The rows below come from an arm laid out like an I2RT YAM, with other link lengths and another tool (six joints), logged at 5 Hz.
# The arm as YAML. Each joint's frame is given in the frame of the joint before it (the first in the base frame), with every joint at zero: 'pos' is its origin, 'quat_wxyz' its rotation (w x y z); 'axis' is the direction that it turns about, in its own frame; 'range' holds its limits. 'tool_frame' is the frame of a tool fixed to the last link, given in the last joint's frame.
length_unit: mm
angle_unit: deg
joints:
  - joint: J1
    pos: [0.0, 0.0, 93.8]
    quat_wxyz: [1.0, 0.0, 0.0, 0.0]
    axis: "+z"
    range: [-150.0, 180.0]
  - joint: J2
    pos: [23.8, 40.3, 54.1]
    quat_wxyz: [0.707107, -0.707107, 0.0, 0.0]
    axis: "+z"
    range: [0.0, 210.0]
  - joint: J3
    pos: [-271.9, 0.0, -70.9]
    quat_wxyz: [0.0, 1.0, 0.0, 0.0]
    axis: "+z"
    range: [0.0, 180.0]
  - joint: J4
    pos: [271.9, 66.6, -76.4]
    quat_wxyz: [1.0, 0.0, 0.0, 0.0]
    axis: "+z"
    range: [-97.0, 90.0]
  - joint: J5
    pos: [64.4, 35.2, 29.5]
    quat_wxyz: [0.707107, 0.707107, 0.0, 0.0]
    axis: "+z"
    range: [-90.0, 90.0]
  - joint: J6
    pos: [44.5, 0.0, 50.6]
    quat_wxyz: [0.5, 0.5, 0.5, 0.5]
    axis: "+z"
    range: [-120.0, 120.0]
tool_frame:
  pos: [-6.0, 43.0, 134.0]
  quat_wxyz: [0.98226, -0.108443, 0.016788, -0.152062]
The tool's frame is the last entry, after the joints.
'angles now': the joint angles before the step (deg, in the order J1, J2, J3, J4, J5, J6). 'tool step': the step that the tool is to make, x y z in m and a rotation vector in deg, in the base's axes. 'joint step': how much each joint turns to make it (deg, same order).
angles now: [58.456 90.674 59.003 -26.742 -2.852 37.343]
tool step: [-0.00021 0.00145 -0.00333 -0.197 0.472 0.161]
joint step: [-0.021 0.808 0.195 0.198 -0.350 0.000]
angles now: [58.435 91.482 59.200 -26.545 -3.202 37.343]
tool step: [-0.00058 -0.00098 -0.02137 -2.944 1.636 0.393]
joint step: [0.000 3.913 0.523 0.001 -0.065 -0.415]
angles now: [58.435 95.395 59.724 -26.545 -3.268 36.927]
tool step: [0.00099 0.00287 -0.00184 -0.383 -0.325 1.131]
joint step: [0.175 1.026 0.852 -0.044 -0.021 -1.070]
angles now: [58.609 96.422 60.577 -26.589 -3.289 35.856]
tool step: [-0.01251 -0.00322 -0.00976 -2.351 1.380 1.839]
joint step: [1.312 1.334 0.023 -1.444 -0.219 -0.480]
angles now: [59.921 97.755 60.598 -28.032 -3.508 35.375]
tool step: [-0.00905 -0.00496 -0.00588 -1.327 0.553 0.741]
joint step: [0.940 -0.023 -1.005 -0.437 0.241 0.110]
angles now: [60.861 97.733 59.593 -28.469 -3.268 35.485]
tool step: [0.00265 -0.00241 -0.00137 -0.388 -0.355 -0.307]
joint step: [-0.307 0.000 -0.197 0.022 0.459 -0.198]
